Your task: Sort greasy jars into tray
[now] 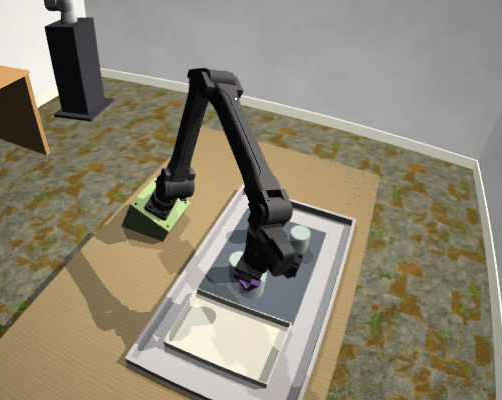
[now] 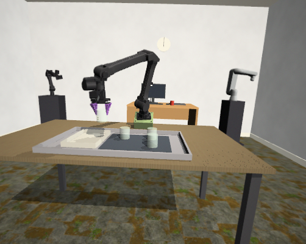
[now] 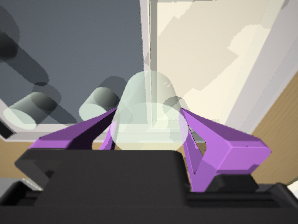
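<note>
Now: the cream tray 4 cm behind my hand, 9 cm to the right of it and 17 cm below it. Also, from my hand: rimmed steel table top (1 cm ahead, 12 cm to the left, 18 cm below); dark grey drying mat (2 cm ahead, 22 cm to the left, 18 cm below).
</note>
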